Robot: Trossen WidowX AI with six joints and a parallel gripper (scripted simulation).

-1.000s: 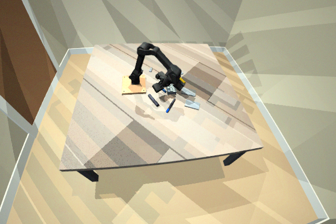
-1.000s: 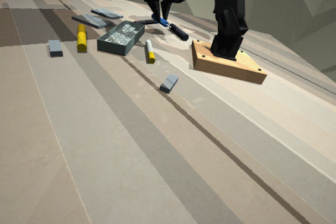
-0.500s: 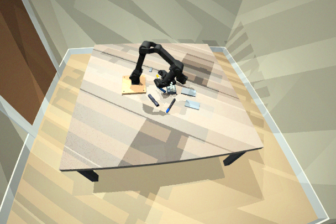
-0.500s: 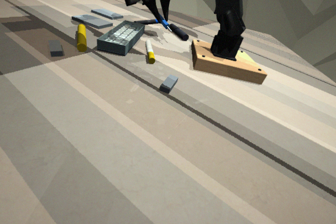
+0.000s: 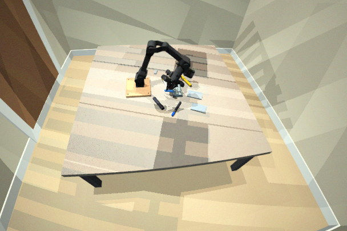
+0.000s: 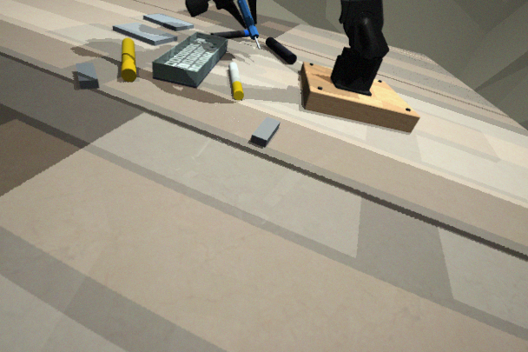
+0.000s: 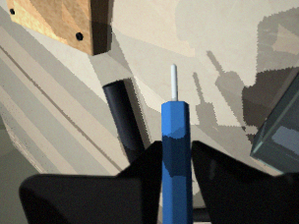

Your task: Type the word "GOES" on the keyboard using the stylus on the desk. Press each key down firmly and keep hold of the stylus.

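The blue stylus is 10 mm to the left of my gripper tip, 10 mm below it and 10 mm behind it. Also, from my gripper tip: stylus tip (30 mm to the left, 30 mm below, 20 mm behind); dark cylinder (70 mm to the right, 70 mm behind, 50 mm below); blue-tipped pen (150 mm to the right, 60 mm below, 40 mm ahead).
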